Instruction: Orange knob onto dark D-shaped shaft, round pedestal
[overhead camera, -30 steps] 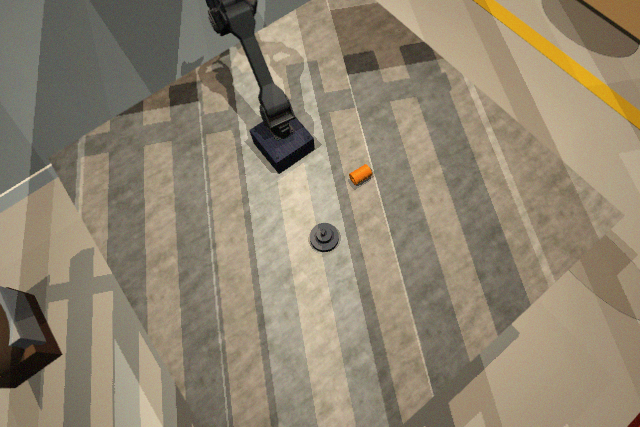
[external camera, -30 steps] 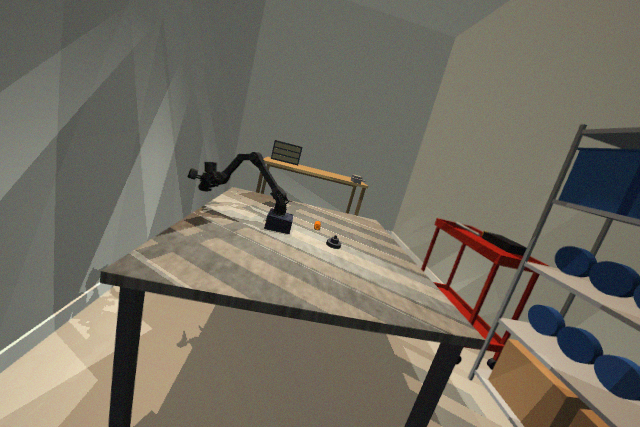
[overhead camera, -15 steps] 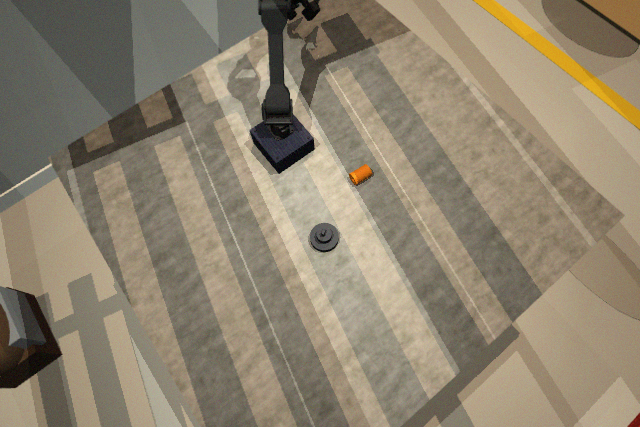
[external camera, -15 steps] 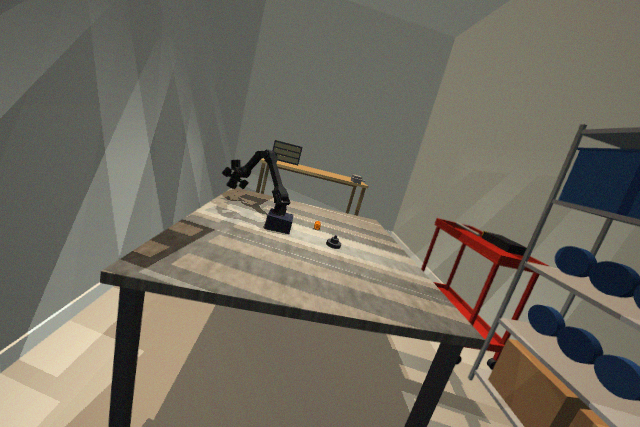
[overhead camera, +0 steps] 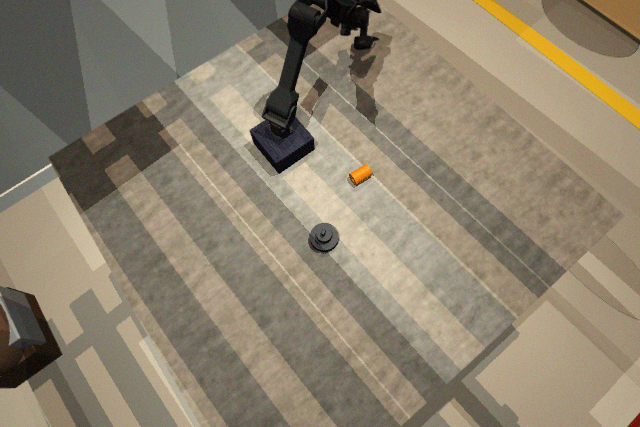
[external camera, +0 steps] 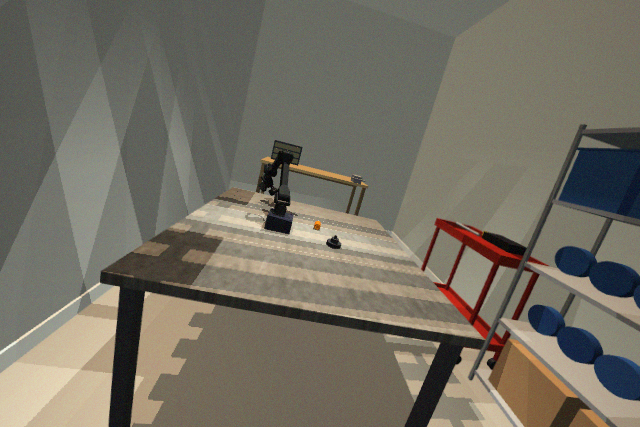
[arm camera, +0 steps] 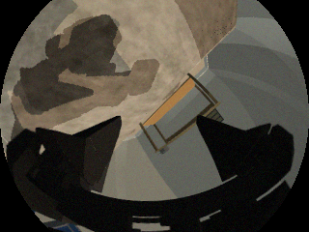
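Right now the orange knob is 400 mm ahead of my gripper tip, 380 mm to the right of it and 60 mm below it. Round my gripper tip: round pedestal 500 mm ahead, 580 mm to the right, 50 mm below.
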